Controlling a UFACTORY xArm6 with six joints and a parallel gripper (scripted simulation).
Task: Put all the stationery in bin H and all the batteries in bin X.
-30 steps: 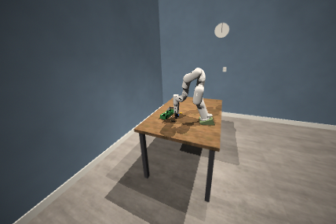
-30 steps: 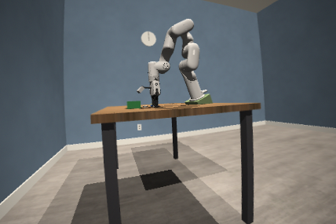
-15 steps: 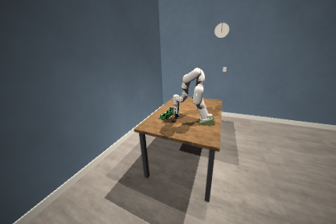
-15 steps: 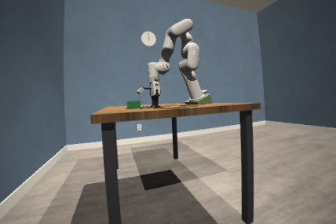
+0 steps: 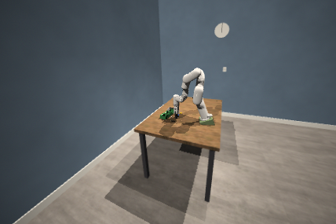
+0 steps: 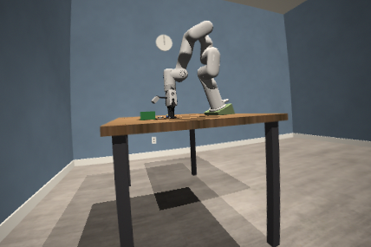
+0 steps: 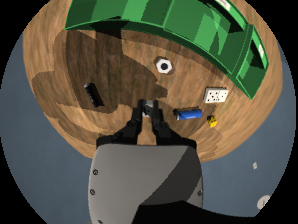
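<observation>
The bin lies 150 mm ahead of my hand and 20 mm to the right of it. Round my hand: dark cylinder: 90 mm to the left, 20 mm below; blue battery: 10 mm ahead, 70 mm to the right, 20 mm below; white ring: 70 mm ahead, 20 mm below.
</observation>
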